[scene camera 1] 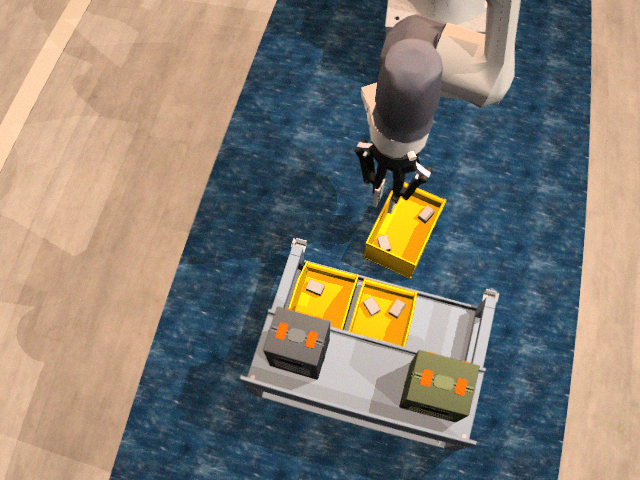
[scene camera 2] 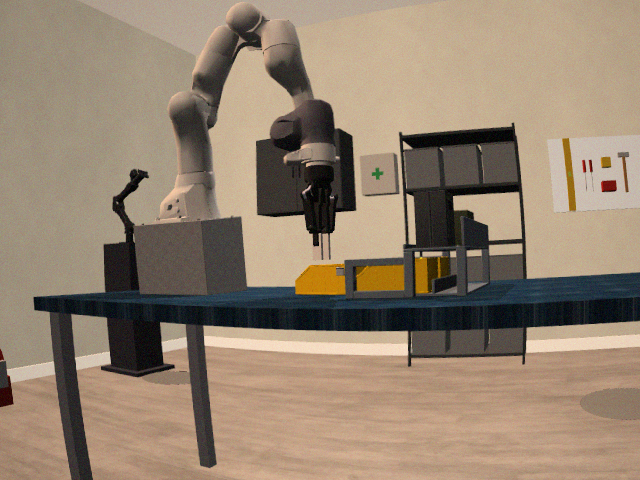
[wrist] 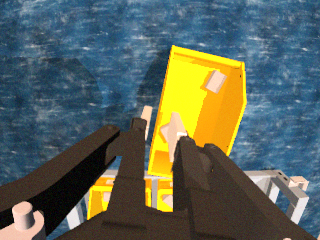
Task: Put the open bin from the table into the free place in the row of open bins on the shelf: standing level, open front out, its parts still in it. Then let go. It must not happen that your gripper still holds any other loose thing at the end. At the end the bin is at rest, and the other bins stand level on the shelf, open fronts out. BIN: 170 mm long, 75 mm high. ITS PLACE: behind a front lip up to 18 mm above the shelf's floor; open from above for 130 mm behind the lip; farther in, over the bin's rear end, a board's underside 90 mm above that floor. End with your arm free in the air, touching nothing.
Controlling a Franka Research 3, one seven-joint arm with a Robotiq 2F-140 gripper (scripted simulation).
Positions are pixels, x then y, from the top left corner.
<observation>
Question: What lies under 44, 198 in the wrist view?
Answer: My gripper.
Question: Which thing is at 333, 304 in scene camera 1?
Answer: A yellow open bin.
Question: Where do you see a yellow open bin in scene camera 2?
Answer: At 372, 277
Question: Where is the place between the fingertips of my gripper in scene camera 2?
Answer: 321, 259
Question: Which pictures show the yellow open bin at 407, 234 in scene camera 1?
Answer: Scene camera 1, scene camera 2 and the wrist view: all of them.
</observation>
